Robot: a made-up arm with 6 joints. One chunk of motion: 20 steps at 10 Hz.
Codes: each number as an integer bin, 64 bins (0 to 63) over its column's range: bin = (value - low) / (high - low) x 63, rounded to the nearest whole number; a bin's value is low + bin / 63 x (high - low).
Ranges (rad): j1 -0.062..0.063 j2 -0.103..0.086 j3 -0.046..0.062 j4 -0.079..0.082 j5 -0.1..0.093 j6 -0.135..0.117
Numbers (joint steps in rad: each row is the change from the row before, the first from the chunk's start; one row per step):
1: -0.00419 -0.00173 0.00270 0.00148 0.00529 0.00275
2: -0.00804 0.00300 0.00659 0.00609 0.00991 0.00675
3: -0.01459 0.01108 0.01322 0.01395 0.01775 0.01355
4: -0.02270 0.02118 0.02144 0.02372 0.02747 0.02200
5: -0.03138 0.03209 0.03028 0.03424 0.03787 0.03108
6: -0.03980 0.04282 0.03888 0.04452 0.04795 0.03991
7: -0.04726 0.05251 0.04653 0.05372 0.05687 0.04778
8: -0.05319 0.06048 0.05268 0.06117 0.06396 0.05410
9: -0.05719 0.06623 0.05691 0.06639 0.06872 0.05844
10: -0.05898 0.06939 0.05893 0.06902 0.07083 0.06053
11: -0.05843 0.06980 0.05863 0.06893 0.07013 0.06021
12: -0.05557 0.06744 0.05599 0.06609 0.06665 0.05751
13: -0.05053 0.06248 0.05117 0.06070 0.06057 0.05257
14: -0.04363 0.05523 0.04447 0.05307 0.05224 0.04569
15: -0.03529 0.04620 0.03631 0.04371 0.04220 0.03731
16: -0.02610 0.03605 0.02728 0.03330 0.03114 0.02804
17: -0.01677 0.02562 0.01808 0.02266 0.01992 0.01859
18: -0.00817 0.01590 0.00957 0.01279 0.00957 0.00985
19: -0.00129 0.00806 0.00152 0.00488 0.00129 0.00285
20: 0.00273 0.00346 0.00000 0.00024 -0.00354 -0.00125
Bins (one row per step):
1: 29 34 28 31 34 34
2: 27 35 31 33 36 35
3: 24 38 35 36 38 37
4: 20 41 39 40 42 39
5: 15 45 44 44 45 42
6: 11 49 50 48 48 44
7: 7 52 54 52 51 46
8: 4 54 58 55 54 47
9: 2 56 60 57 55 48
10: 2 57 61 58 56 49
11: 2 58 61 58 56 49
12: 3 57 59 57 54 48
13: 6 55 57 55 52 47
14: 9 53 53 52 50 45
15: 13 50 48 48 46 43
16: 18 46 43 44 43 41
17: 23 43 37 40 39 38
18: 27 40 32 36 36 36
19: 31 37 28 33 33 34
20: 33 35 27 31 31 33

